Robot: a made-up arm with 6 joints.
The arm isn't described. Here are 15 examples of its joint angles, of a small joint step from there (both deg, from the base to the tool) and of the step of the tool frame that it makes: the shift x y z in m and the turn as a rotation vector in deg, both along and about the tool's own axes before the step.
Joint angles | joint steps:
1: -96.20 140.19 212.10 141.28 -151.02 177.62 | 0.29 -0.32 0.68 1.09 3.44 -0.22
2: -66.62 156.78 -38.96 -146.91 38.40 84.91 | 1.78 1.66 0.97 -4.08 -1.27 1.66
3: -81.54 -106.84 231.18 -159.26 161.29 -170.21 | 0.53 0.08 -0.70 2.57 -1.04 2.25
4: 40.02 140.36 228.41 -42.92 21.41 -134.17 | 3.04 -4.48 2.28 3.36 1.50 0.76
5: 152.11 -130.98 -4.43 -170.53 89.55 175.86 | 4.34 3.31 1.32 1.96 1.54 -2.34
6: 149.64 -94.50 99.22 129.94 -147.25 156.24 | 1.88 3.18 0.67 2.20 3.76 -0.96
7: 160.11 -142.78 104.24 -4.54 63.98 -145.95 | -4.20 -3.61 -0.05 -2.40 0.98 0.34
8: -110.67 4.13 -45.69 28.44 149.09 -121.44 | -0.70 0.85 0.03 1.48 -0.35 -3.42
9: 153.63 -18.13 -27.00 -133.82 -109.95 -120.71 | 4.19 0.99 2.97 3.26 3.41 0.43
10: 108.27 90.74 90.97 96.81 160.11 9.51 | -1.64 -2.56 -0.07 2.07 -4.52 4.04
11: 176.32 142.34 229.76 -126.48 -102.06 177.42 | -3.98 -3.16 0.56 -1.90 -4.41 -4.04
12: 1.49 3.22 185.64 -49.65 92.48 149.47 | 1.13 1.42 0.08 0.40 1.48 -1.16
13: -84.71 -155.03 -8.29 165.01 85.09 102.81 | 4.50 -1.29 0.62 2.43 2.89 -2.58
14: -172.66 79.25 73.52 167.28 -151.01 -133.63 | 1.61 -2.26 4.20 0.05 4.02 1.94
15: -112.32 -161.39 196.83 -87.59 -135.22 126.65 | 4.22 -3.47 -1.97 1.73 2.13 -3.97
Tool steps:
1: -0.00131 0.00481 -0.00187 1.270 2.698 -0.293
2: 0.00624 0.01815 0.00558 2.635 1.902 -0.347
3: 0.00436 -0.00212 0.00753 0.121 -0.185 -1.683
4: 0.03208 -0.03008 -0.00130 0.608 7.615 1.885
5: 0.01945 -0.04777 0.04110 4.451 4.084 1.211
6: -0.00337 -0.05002 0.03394 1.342 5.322 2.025
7: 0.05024 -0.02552 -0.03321 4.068 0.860 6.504
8: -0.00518 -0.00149 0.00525 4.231 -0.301 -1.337
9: 0.01281 0.00886 -0.00948 2.024 -3.285 0.778
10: -0.00662 -0.04461 0.02296 -2.924 5.778 4.113
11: -0.03069 -0.01699 -0.01971 1.655 -6.386 3.276
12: 0.00170 -0.00113 -0.02020 -0.565 0.981 -1.214
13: -0.02129 -0.01807 0.03763 5.812 -0.189 -0.171
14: 0.04017 0.05935 0.00011 -0.297 0.531 -3.112
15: -0.01834 -0.02923 -0.02115 3.979 0.925 3.068
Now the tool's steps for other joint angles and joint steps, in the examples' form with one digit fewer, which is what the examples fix.
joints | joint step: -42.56 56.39 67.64 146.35 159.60 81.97 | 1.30 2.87 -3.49 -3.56 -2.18 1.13
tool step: 0.0107 0.0675 0.0127 -3.64 3.30 -4.22
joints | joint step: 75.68 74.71 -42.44 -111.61 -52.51 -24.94 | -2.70 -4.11 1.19 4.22 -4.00 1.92
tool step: -0.0333 0.0057 -0.0118 -6.70 6.74 -1.63
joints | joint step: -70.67 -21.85 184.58 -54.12 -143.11 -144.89 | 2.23 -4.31 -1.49 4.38 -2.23 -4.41
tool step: -0.0595 -0.0002 0.0003 8.22 -1.27 3.92
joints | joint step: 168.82 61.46 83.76 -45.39 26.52 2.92 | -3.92 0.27 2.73 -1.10 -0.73 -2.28
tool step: 0.0212 -0.0353 0.0474 1.54 -3.55 -0.56
